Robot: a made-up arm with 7 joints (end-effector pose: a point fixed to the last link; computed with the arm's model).
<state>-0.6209 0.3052 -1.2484 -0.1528 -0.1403 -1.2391 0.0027</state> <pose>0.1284 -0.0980 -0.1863 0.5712 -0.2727 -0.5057 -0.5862</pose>
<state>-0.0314 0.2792 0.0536 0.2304 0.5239 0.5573 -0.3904</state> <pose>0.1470 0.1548 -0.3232 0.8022 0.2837 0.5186 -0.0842</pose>
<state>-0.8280 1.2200 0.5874 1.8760 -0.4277 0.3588 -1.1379</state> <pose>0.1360 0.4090 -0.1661 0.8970 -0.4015 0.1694 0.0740</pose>
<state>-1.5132 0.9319 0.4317 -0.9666 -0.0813 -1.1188 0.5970</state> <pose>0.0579 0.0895 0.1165 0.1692 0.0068 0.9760 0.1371</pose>
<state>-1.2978 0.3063 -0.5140 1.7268 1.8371 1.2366 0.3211</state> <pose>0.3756 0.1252 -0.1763 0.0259 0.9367 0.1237 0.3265</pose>
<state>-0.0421 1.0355 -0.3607 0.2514 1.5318 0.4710 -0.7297</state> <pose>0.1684 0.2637 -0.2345 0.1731 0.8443 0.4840 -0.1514</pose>
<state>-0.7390 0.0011 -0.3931 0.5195 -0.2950 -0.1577 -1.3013</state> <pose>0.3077 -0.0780 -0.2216 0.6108 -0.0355 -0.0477 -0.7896</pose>
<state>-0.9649 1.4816 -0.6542 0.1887 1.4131 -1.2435 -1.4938</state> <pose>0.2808 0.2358 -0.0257 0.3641 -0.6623 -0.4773 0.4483</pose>
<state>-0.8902 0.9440 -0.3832 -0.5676 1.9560 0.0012 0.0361</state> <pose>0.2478 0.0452 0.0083 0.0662 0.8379 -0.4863 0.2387</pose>
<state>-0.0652 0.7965 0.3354 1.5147 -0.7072 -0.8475 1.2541</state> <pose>-0.0161 0.3728 -0.2720 0.3637 0.2536 0.0080 0.8963</pose>
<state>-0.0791 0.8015 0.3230 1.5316 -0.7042 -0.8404 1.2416</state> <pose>-0.0138 0.3732 -0.2718 0.3698 0.2576 0.0146 0.8925</pose>
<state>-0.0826 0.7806 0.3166 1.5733 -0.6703 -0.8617 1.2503</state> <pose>-0.0208 0.3656 -0.2794 0.3704 0.2751 0.0279 0.8868</pose>
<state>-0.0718 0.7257 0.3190 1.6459 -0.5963 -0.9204 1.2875</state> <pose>-0.0396 0.3459 -0.2958 0.3668 0.3075 0.0506 0.8765</pose>
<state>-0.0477 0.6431 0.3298 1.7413 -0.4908 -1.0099 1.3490</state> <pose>-0.0680 0.3136 -0.3159 0.3648 0.3464 0.0817 0.8603</pose>
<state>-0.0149 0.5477 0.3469 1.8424 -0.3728 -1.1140 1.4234</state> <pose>-0.0999 0.2725 -0.3328 0.3683 0.3789 0.1175 0.8408</pose>
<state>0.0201 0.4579 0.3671 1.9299 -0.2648 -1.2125 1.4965</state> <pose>-0.1287 0.2307 -0.3423 0.3743 0.3970 0.1517 0.8242</pose>
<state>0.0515 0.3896 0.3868 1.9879 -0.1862 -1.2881 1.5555</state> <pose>-0.1496 0.1977 -0.3452 0.3771 0.4025 0.1766 0.8152</pose>
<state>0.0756 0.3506 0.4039 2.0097 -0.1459 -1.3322 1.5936</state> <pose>-0.1616 0.1790 -0.3451 0.3739 0.4017 0.1870 0.8148</pose>
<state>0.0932 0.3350 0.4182 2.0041 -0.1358 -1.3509 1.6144</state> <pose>-0.1673 0.1725 -0.3446 0.3660 0.3996 0.1852 0.8198</pose>
